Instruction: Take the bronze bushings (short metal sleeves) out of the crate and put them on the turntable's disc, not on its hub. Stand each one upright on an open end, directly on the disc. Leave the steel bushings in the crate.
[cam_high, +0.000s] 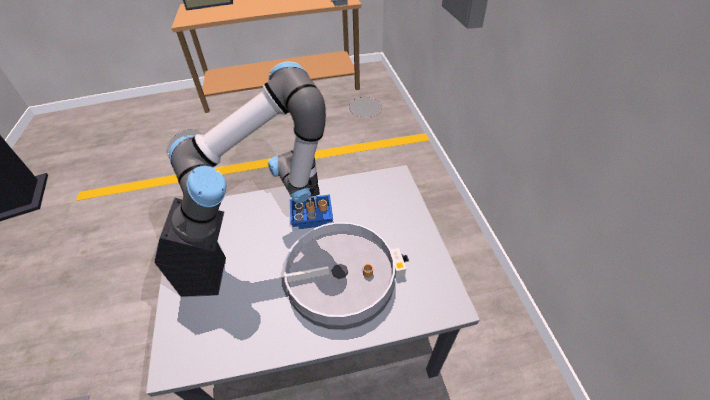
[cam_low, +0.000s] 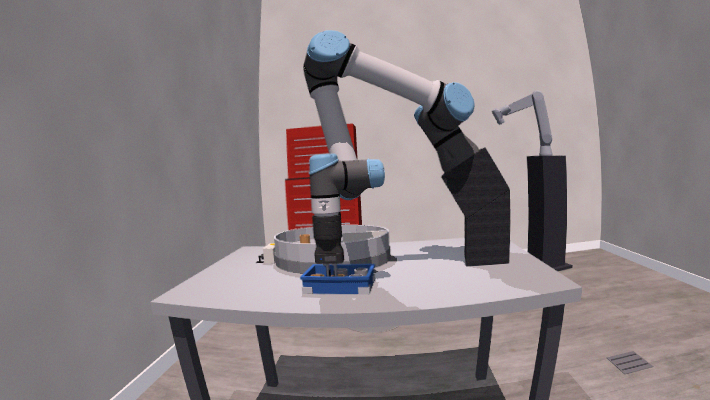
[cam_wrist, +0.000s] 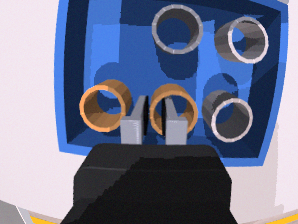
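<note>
Right now my hand is 2 cm past the blue crate, 3 cm to the left of it and 2 cm above it. Also, from my hand: turntable disc: 2 cm behind, 39 cm to the right, 1 cm above.
</note>
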